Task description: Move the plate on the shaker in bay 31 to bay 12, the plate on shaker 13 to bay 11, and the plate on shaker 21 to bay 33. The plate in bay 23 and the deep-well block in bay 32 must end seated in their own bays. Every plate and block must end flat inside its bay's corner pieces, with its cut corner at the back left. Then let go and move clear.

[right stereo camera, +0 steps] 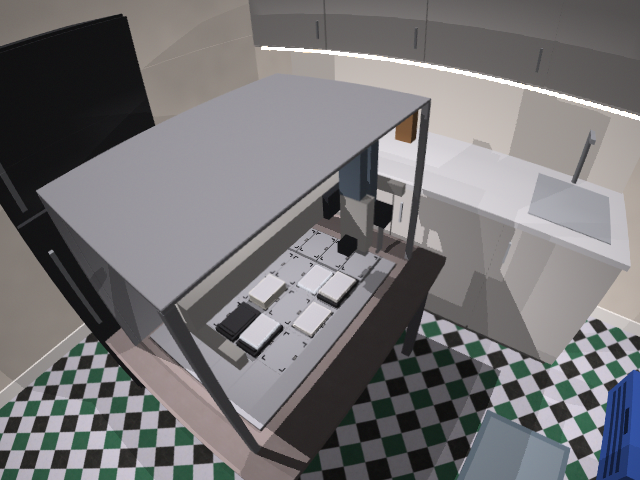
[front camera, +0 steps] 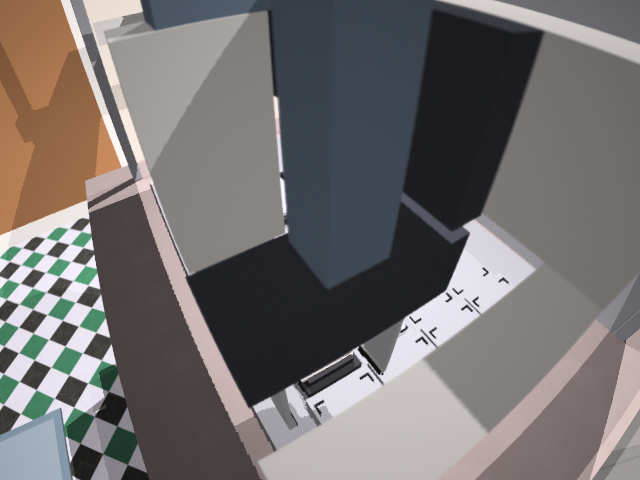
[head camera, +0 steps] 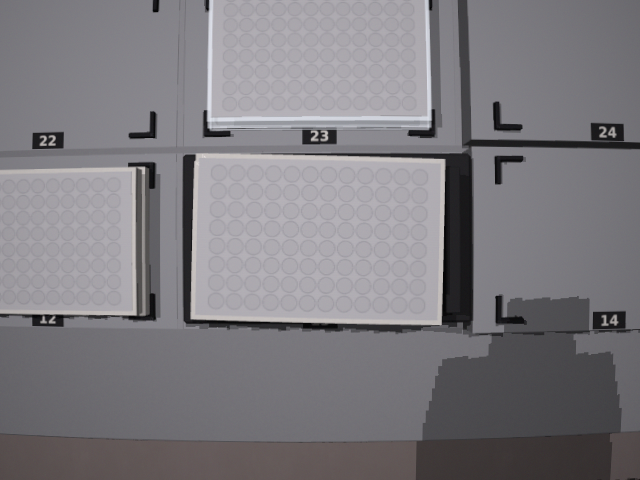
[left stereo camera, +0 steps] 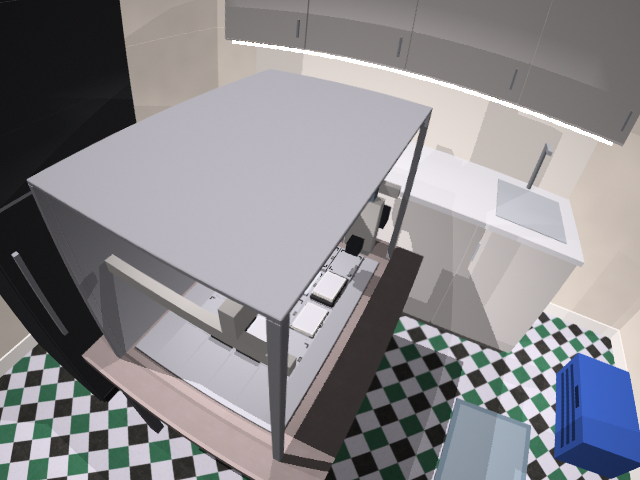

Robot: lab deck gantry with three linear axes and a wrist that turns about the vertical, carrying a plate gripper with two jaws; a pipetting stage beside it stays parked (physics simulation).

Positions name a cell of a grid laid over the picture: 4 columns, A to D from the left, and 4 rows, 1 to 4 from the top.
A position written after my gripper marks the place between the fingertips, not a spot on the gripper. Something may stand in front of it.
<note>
In view: my gripper (front camera: C4), a deep-well block (right stereo camera: B3) and a plate (right stereo camera: B3).
The head camera view misses the deep-well block: it is out of frame. The left stereo camera view misses the deep-well block, which is hidden by a roof panel.
</note>
